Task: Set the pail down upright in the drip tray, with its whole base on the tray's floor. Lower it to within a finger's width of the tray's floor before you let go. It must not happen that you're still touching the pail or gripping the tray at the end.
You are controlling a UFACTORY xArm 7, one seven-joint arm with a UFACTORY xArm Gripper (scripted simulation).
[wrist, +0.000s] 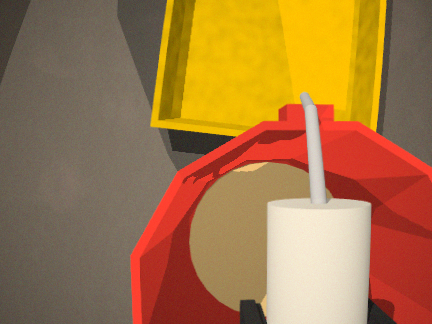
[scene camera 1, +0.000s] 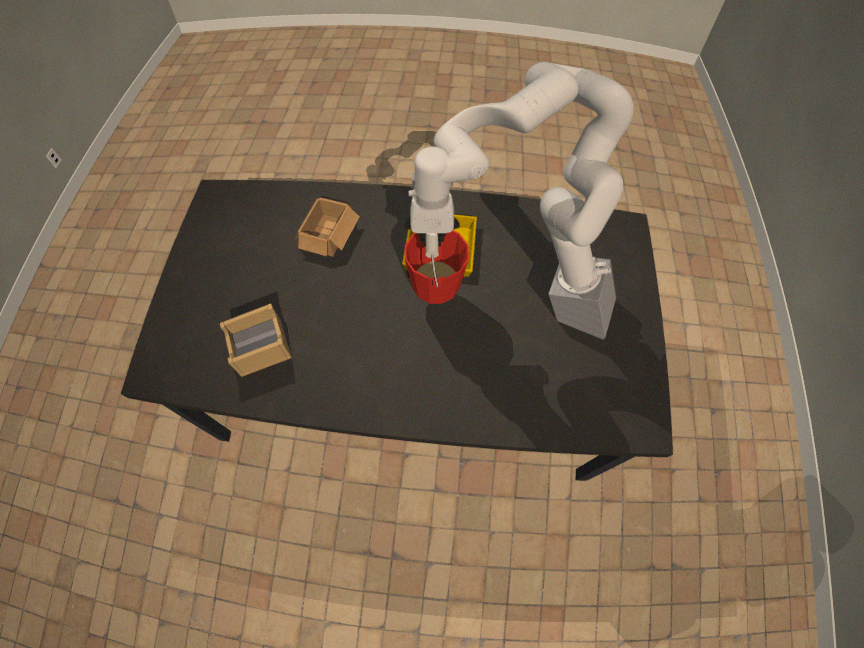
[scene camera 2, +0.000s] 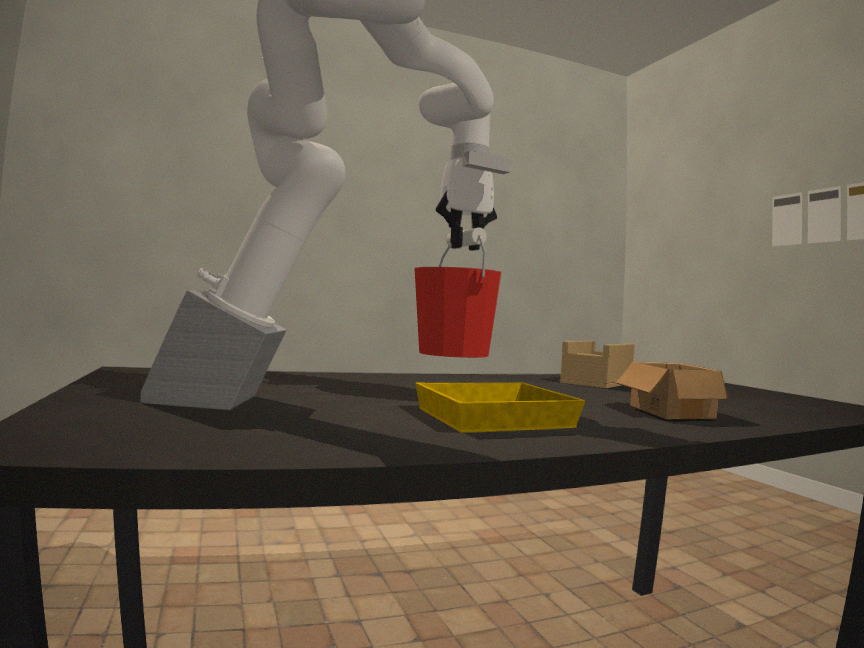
Labels:
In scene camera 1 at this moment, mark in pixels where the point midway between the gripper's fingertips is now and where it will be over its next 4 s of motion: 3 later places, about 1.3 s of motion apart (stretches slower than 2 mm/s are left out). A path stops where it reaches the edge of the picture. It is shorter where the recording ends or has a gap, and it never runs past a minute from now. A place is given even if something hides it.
My gripper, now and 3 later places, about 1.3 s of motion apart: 431,241; 435,208; 437,190; 438,188

